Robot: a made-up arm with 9 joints. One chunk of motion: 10 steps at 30 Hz.
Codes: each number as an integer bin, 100 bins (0 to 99) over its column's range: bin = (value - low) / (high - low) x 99, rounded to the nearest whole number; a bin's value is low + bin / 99 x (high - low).
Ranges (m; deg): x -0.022..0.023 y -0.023..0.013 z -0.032..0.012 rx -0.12..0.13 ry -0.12..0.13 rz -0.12..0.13
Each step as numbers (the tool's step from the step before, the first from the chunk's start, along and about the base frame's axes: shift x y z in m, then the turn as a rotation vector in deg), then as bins.
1 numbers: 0.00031 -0.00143 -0.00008 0.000 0.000 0.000
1 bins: 49 59 72 48 48 48
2 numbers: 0.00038 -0.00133 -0.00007 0.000 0.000 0.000
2 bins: 49 60 72 48 48 48
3 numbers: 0.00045 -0.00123 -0.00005 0.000 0.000 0.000
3 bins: 49 60 72 48 48 48
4 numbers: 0.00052 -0.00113 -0.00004 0.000 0.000 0.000
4 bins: 50 60 72 48 48 48
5 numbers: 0.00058 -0.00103 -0.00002 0.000 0.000 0.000
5 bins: 50 60 72 48 48 48
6 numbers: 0.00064 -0.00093 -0.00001 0.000 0.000 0.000
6 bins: 50 61 72 48 48 48
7 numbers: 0.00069 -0.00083 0.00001 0.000 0.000 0.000
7 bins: 50 61 72 48 48 48
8 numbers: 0.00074 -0.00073 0.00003 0.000 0.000 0.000
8 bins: 50 61 72 48 48 48
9 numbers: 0.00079 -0.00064 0.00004 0.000 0.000 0.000
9 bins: 50 61 72 48 48 48
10 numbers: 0.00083 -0.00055 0.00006 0.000 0.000 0.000
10 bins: 50 62 72 48 48 48
